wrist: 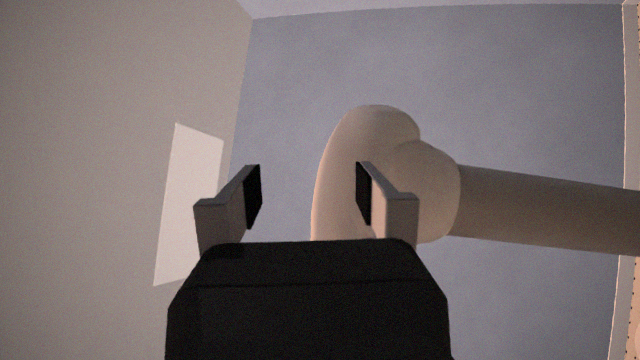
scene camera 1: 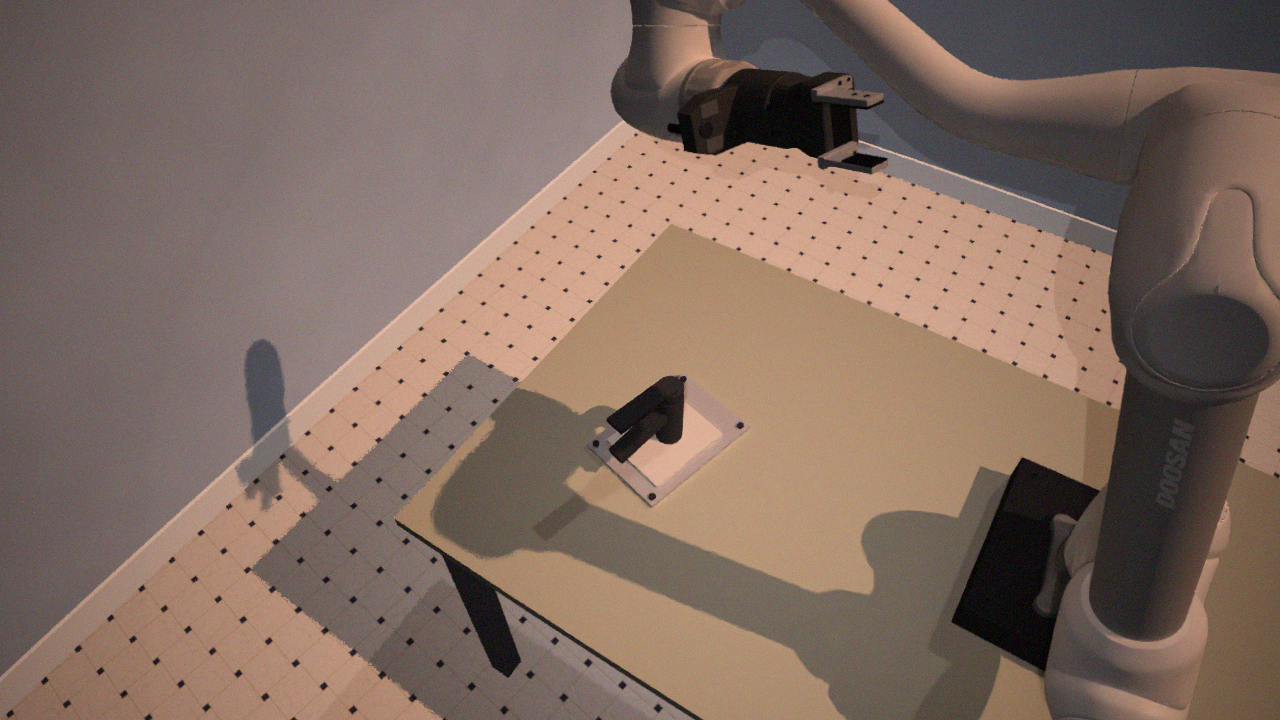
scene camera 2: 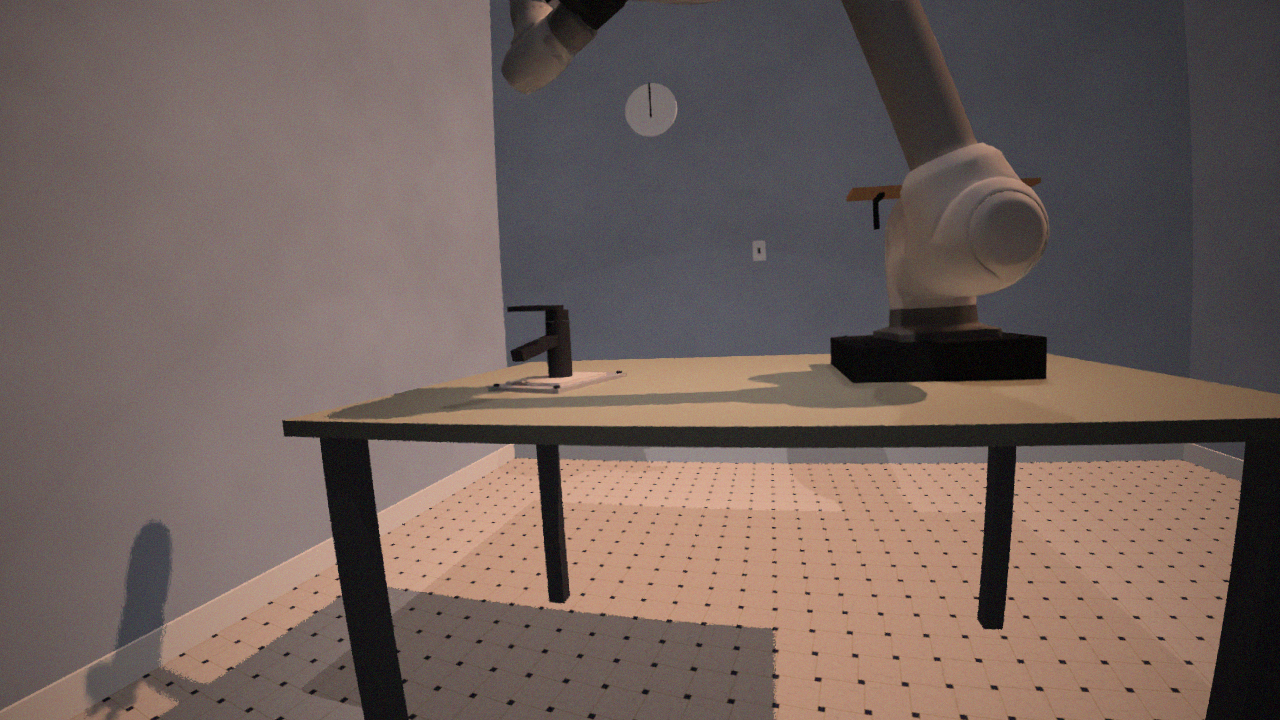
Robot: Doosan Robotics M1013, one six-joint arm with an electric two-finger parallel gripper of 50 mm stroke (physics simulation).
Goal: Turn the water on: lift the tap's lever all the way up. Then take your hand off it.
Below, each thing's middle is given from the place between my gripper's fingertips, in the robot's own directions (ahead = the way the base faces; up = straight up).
The tap lever (scene camera 1: 669, 390) lies 650 mm below my hand, 270 mm ahead of it and 80 mm to the right of it. From my hand the other things lie so: pale base plate (scene camera 2: 557, 389) (780 mm below, 250 mm ahead, 130 mm to the right).
